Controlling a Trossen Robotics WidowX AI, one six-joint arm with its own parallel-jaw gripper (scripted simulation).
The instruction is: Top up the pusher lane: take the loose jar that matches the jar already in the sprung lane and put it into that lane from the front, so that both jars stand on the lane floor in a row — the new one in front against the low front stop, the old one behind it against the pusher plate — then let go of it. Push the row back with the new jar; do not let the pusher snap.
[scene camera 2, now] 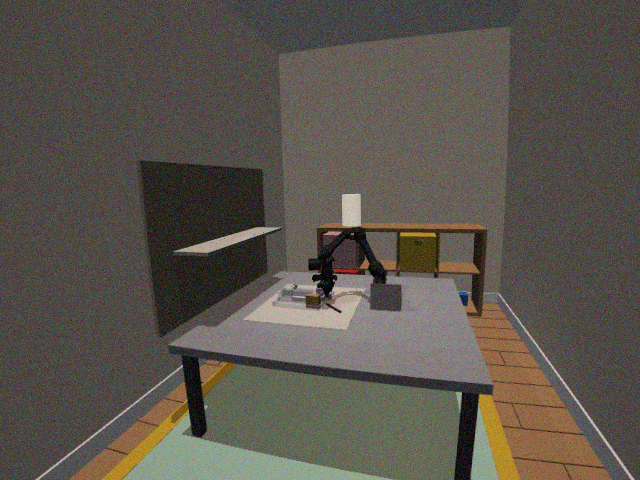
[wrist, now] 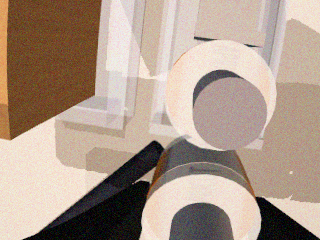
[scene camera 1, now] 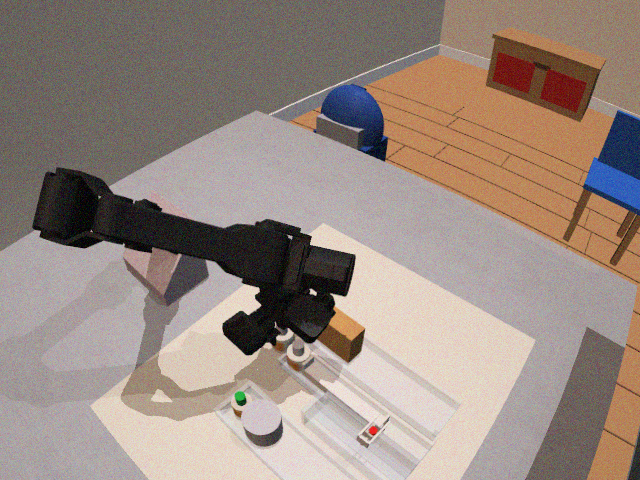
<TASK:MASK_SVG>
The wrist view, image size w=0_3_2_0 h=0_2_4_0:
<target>gripper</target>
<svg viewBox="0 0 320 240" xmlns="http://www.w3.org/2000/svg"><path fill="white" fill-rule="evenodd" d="M255 196L257 204L259 204L257 207L259 207L261 213L261 229L256 240L320 240L319 237L313 235L303 225L297 224L296 220L293 221L292 217L289 217L287 213L283 213L281 209L269 203L265 197L263 199L263 197ZM151 183L143 180L137 181L137 183L128 185L123 191L116 193L116 195L109 197L109 199L101 201L95 207L89 208L88 211L79 213L73 219L71 217L71 219L57 225L57 227L55 225L51 229L45 229L45 231L39 232L37 235L28 236L27 239L21 240L140 240L141 215L143 215L145 201L147 201L148 189L151 187Z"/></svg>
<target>jar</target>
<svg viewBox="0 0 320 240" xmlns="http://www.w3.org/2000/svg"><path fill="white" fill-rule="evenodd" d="M203 41L203 43L188 49L187 52L181 53L179 60L176 61L171 73L169 73L167 87L165 87L165 108L167 108L169 119L171 119L173 127L179 131L180 135L191 141L191 143L196 144L197 147L216 149L216 151L232 151L232 149L247 147L248 144L251 144L252 141L255 141L260 136L260 132L267 127L272 113L275 111L276 87L271 68L269 68L267 61L255 49L249 48L248 45L232 40Z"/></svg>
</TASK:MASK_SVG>
